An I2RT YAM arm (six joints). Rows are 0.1 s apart.
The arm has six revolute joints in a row. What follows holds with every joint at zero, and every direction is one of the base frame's.
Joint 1 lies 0.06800 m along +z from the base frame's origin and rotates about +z.
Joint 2 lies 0.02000 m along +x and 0.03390 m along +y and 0.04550 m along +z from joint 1 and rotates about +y.
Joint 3 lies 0.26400 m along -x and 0.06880 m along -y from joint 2 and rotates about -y.
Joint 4 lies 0.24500 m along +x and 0.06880 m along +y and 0.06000 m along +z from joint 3 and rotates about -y.
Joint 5 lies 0.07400 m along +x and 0.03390 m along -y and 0.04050 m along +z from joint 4 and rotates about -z.
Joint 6 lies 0.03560 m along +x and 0.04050 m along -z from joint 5 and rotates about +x.
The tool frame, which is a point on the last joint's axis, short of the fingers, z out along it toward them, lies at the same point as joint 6; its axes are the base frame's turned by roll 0.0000, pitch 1.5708 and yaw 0.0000 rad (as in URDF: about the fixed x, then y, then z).
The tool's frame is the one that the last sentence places.
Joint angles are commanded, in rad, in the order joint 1, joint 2, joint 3, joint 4, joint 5, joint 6. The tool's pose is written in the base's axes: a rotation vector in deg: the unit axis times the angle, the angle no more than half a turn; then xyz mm. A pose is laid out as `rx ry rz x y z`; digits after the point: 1 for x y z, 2 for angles.
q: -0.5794 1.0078 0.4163 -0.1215 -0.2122 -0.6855
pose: -13.38 131.13 -24.28 170.0 -102.3 178.8
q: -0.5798 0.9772 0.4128 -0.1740 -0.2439 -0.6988
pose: -15.02 131.64 -21.88 165.1 -97.8 178.9
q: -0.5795 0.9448 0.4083 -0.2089 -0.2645 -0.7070
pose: -16.11 131.44 -20.65 160.9 -94.2 180.3
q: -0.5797 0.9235 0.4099 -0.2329 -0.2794 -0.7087
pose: -16.59 131.10 -19.80 158.6 -92.1 182.5
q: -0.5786 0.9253 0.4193 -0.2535 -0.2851 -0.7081
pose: -16.71 131.59 -18.91 158.7 -91.7 183.6
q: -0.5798 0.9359 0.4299 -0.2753 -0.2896 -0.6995
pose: -16.06 132.62 -17.56 159.1 -92.1 183.7
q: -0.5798 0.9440 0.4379 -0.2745 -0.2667 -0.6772
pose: -13.99 133.27 -18.29 160.3 -93.8 184.8
